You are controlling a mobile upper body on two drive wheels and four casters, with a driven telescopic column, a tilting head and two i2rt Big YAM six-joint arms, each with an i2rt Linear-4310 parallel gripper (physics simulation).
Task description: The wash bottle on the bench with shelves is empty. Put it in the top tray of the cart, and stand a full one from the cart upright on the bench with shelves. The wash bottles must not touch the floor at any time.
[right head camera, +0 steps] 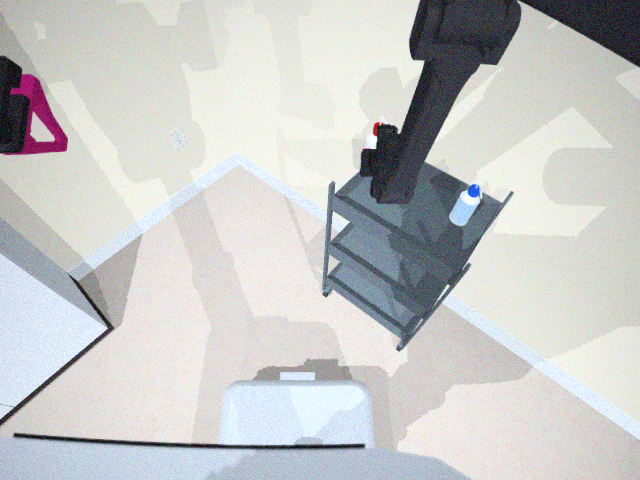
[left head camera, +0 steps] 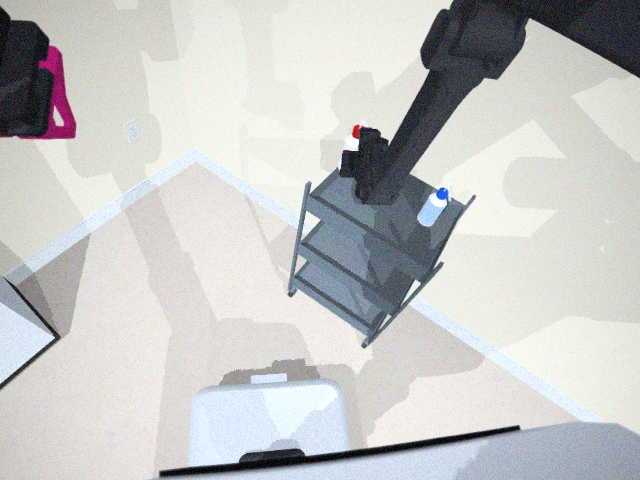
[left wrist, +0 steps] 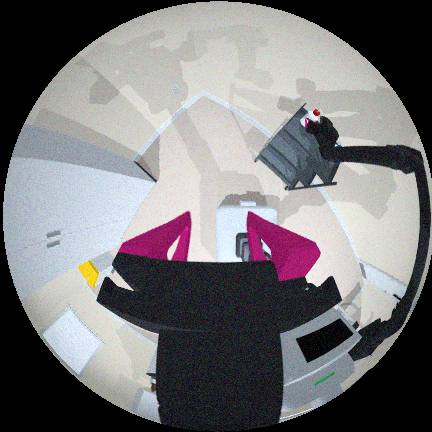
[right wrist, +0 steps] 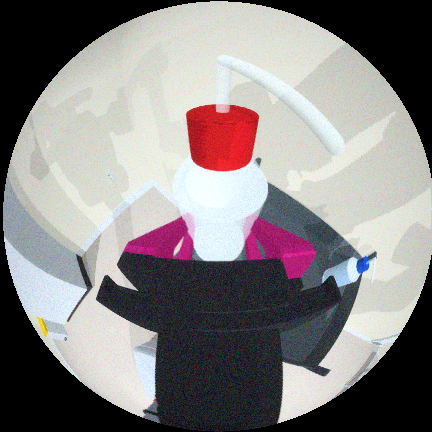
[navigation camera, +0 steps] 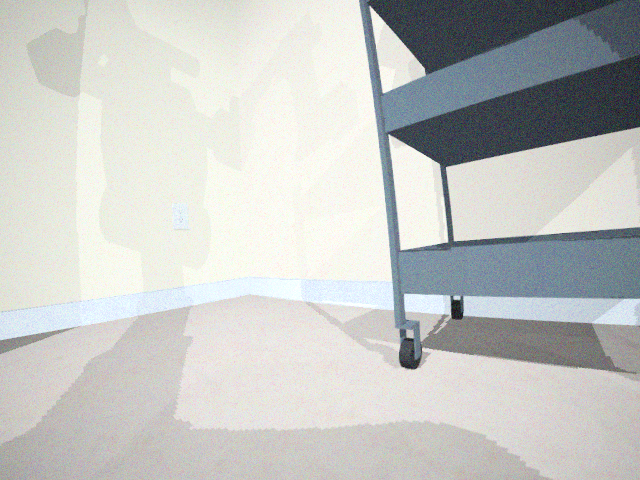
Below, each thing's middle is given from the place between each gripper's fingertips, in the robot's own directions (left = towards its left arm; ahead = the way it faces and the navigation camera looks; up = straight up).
Scene:
I see my right gripper 10 mm past the white wash bottle (right wrist: 219,189) and 40 mm below it.
My left hand is 46 cm to the left of the white wash bottle, 45 cm short of it and 37 cm above it.

